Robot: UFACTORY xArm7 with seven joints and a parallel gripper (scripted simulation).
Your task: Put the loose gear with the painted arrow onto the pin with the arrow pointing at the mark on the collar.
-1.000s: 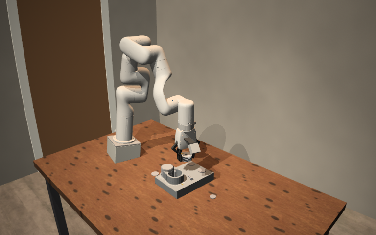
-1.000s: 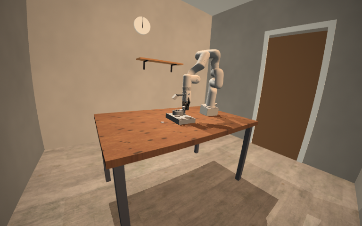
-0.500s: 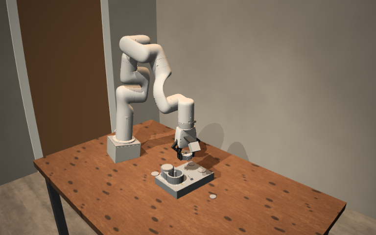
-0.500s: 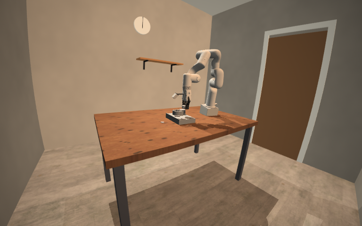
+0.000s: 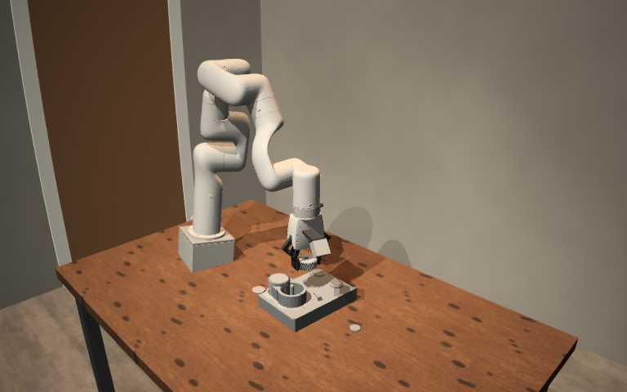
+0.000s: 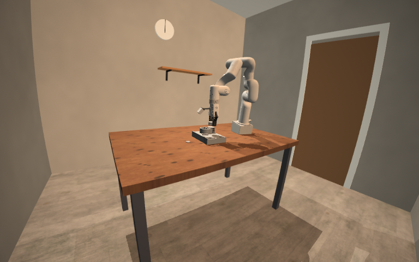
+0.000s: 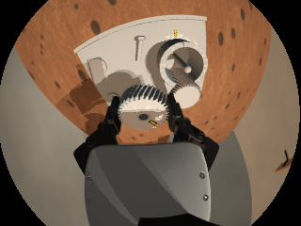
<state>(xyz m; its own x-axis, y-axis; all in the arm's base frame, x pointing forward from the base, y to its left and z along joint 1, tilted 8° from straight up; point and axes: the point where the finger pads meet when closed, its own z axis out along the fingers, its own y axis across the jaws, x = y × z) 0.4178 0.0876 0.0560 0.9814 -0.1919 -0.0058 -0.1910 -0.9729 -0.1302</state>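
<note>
My hand is 9 cm above the short peg, 6 cm short of it and 1 cm to the left of it. Round my hand: gear: right at my hand; flat disc: 9 cm below, 8 cm to the left, 5 cm ahead.
</note>
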